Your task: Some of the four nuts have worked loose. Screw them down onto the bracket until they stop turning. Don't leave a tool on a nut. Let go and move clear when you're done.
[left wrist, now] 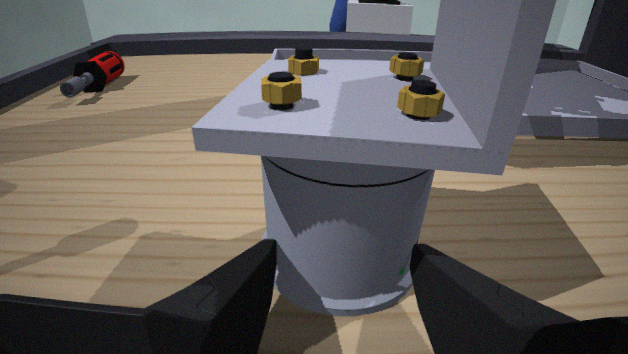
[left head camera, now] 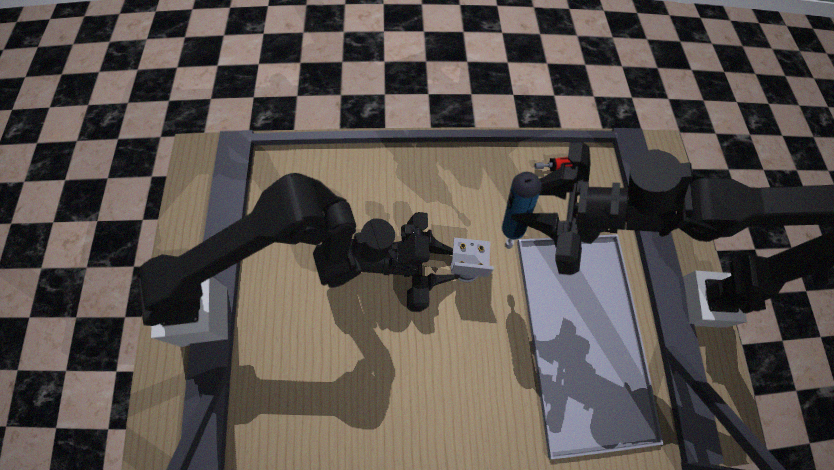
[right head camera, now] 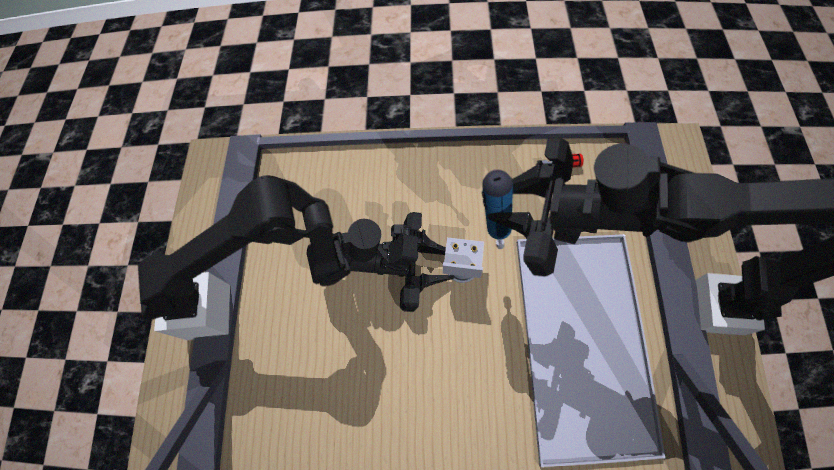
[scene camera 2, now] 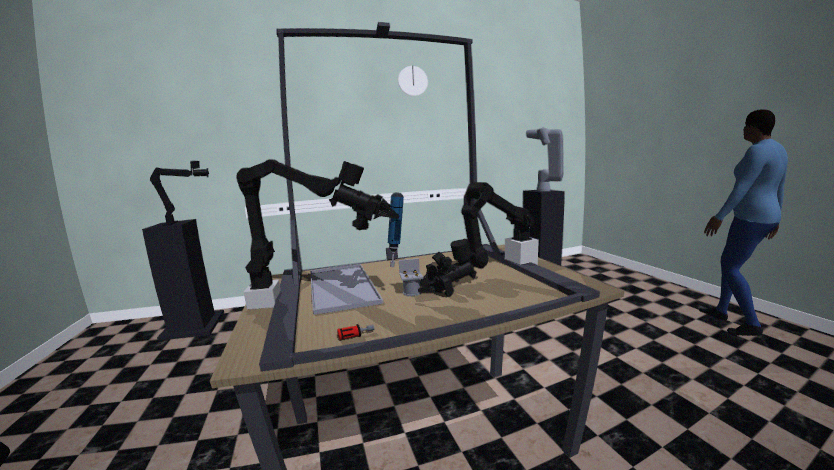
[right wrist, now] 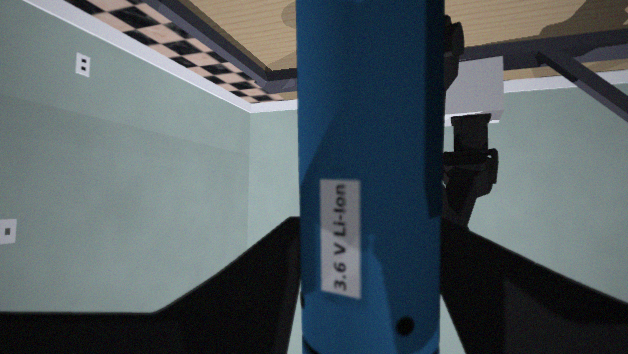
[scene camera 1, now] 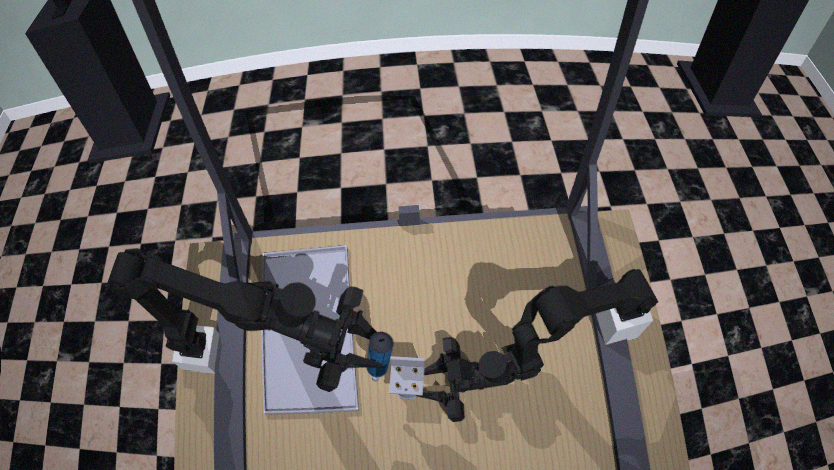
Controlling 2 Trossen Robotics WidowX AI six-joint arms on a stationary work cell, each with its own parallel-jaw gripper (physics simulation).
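Frame: origin at the left arm's base, x back, y left, z down, level; millimetres.
Seen in the pictures: left gripper, fingertip midpoint: (left wrist: 344,254) (scene camera 2: 416,288); right gripper, fingertip midpoint: (left head camera: 514,203) (right head camera: 491,203) (scene camera 2: 399,216) (right wrist: 364,229) (scene camera 1: 385,355); left arm's base at its link origin: (left head camera: 180,305) (right head camera: 181,301) (scene camera 2: 521,239) (right wrist: 470,119) (scene camera 1: 629,306); right arm's base at its link origin: (left wrist: 378,2) (left head camera: 721,296) (right head camera: 736,301) (scene camera 2: 261,285) (scene camera 1: 192,344).
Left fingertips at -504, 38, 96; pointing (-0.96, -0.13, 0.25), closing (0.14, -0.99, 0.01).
Offsets run from my left fingertips to a thing's top centre, as dx, dy, dz.
The grey bracket (left head camera: 472,244) (scene camera 1: 406,361) (scene camera 2: 410,266) (left wrist: 350,135) stands on a round grey pedestal (scene camera 2: 412,287) (left wrist: 345,215). In the left wrist view, the near-left nut {-4, +19, -59} (left wrist: 281,90) and far-right nut {-30, -24, -59} (left wrist: 406,65) show thread beneath them. The near-right nut {+5, -15, -58} (left wrist: 421,101) has a slight gap; the far-left nut {-38, +10, -57} (left wrist: 303,65) looks flush. My left gripper (left head camera: 458,265) (left wrist: 344,254) is shut on the pedestal, one fingertip on each side below the plate. My right gripper (left head camera: 525,204) (right wrist: 364,229) is shut on the upright blue electric driver {-65, +1, -329} (right head camera: 498,204) (scene camera 1: 379,353) (scene camera 2: 395,224), socket down, above the table beside the bracket.
A shallow grey tray (left head camera: 548,455) (right head camera: 542,462) (scene camera 1: 310,411) lies beside the bracket, under my right arm. A red-handled tool {-262, +202, -15} (right head camera: 577,159) (scene camera 2: 349,332) (left wrist: 107,67) lies near the table's far right in the head views. A dark frame edges the table.
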